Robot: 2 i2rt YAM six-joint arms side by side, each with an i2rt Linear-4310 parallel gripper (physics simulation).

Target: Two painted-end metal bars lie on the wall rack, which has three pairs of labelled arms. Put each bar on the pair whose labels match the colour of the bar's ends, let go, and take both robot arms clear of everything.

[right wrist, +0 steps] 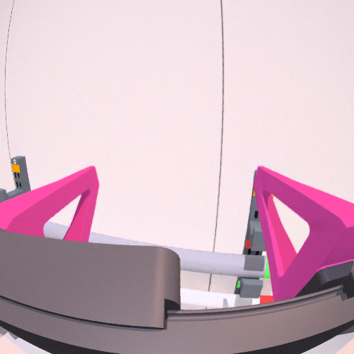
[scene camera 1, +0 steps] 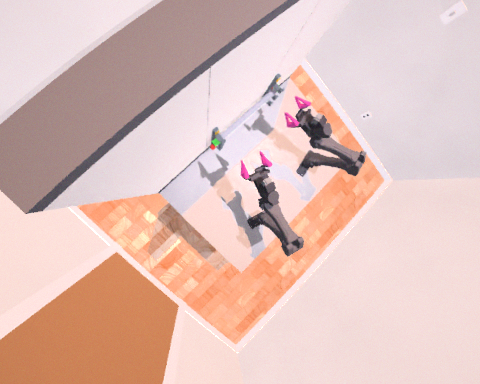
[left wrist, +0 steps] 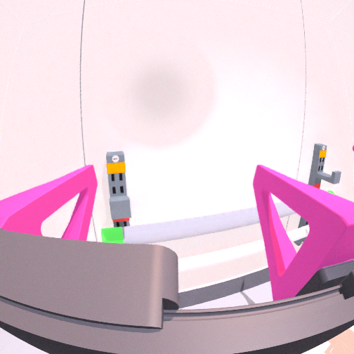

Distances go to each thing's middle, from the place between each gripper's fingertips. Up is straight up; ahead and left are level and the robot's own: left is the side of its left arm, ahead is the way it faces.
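Counted from my left hand: green-ended bar [left wrist: 147,233], 15 cm below, 15 cm ahead, 20 cm to the right; red-ended bar [left wrist: 188,263], 23 cm below, 15 cm ahead, 20 cm to the right.
Counted from my right hand: green-ended bar, 15 cm below, 13 cm ahead, 11 cm to the left; red-ended bar, 23 cm below, 13 cm ahead, 11 cm to the left.
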